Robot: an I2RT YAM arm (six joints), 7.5 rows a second.
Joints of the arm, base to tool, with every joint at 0 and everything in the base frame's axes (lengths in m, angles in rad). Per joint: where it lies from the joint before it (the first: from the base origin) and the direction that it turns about. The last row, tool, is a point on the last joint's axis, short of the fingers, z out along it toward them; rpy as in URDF.
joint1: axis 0 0 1 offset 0.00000 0.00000 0.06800
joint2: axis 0 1 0 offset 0.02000 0.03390 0.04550
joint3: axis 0 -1 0 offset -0.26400 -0.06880 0.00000
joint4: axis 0 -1 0 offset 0.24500 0.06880 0.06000
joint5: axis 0 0 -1 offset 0.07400 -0.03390 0.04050
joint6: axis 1 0 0 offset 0.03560 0.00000 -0.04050
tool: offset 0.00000 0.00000 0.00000 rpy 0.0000 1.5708 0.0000
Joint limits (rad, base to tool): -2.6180..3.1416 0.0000..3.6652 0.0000..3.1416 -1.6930..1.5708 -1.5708..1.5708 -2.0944..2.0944
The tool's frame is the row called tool.
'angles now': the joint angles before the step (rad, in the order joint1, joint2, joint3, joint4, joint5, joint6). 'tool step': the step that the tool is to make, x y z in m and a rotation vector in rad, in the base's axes. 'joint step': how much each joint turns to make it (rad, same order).
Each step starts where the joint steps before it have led.
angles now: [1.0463, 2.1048, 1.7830, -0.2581, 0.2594, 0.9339]
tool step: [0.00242, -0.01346, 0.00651, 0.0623, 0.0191, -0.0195]
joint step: [-0.0200, -0.0522, -0.0648, 0.0463, -0.0262, 0.0417]
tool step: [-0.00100, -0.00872, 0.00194, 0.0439, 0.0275, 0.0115]
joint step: [-0.0108, -0.0369, -0.0521, 0.0322, -0.0429, 0.0291]
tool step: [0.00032, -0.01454, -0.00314, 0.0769, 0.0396, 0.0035]
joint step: [-0.0214, -0.0520, -0.0997, 0.0827, -0.0583, 0.0536]
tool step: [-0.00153, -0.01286, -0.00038, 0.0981, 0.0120, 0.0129]
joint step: [-0.0169, -0.0522, -0.1012, 0.1195, -0.0551, 0.0446]
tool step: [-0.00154, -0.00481, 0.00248, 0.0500, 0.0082, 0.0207]
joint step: [-0.0062, -0.0232, -0.0355, 0.0478, -0.0385, 0.0215]
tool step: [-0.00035, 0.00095, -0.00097, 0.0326, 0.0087, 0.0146]
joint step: [0.0000, 0.0015, -0.0108, 0.0338, -0.0230, 0.0184]
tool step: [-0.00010, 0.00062, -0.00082, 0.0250, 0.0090, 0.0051]
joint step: [0.0000, 0.0016, -0.0076, 0.0246, -0.0124, 0.0184]
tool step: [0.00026, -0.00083, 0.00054, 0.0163, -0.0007, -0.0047]
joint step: [-0.0015, -0.0031, -0.0077, 0.0185, 0.0001, 0.0092]
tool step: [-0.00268, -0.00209, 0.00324, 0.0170, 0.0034, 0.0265]
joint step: [0.0000, -0.0153, -0.0122, 0.0091, -0.0291, 0.0031]
